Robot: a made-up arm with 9 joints. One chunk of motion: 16 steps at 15 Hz.
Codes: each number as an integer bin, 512 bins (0 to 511) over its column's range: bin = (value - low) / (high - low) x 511, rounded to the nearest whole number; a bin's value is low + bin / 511 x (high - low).
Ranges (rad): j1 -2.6..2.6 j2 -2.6..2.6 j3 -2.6..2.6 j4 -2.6..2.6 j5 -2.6..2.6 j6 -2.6..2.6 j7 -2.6..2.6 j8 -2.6..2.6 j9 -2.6..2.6
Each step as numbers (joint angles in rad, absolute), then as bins.
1 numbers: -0.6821 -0.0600 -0.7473 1.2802 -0.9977 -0.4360 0.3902 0.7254 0.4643
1 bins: 188 250 182 381 157 213 294 327 301
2 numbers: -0.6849 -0.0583 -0.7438 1.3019 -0.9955 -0.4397 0.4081 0.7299 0.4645
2 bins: 188 250 182 383 158 212 296 327 301
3 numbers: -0.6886 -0.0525 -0.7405 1.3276 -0.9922 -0.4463 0.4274 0.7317 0.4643
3 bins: 188 250 183 386 158 212 298 327 301
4 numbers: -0.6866 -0.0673 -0.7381 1.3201 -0.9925 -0.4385 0.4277 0.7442 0.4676
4 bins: 188 249 183 385 158 212 298 329 301
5 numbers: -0.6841 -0.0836 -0.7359 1.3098 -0.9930 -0.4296 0.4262 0.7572 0.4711
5 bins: 188 247 183 384 158 213 297 330 302
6 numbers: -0.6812 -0.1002 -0.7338 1.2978 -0.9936 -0.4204 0.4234 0.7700 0.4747
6 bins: 189 246 183 383 158 214 297 331 302
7 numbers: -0.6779 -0.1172 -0.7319 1.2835 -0.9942 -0.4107 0.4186 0.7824 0.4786
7 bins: 189 244 184 382 158 215 297 332 303
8 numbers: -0.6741 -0.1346 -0.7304 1.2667 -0.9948 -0.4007 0.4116 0.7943 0.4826
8 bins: 189 242 184 380 158 216 296 334 303
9 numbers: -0.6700 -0.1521 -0.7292 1.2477 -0.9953 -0.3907 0.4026 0.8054 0.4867
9 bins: 190 241 184 378 158 217 295 335 303
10 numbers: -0.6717 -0.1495 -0.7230 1.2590 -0.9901 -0.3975 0.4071 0.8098 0.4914
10 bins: 189 241 184 379 158 216 296 335 304
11 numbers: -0.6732 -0.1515 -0.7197 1.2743 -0.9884 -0.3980 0.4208 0.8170 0.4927
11 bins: 189 241 185 381 158 216 297 336 304
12 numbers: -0.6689 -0.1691 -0.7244 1.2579 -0.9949 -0.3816 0.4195 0.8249 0.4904
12 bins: 190 239 184 379 158 218 297 337 304
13 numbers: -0.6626 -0.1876 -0.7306 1.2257 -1.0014 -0.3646 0.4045 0.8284 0.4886
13 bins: 190 237 184 376 157 220 295 337 304
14 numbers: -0.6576 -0.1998 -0.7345 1.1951 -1.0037 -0.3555 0.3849 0.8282 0.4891
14 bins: 191 236 183 373 157 221 293 337 304
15 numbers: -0.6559 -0.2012 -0.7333 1.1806 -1.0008 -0.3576 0.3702 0.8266 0.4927
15 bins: 191 236 183 372 157 220 292 337 304
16 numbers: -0.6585 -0.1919 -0.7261 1.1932 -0.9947 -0.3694 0.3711 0.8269 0.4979
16 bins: 191 237 184 373 158 219 292 337 304
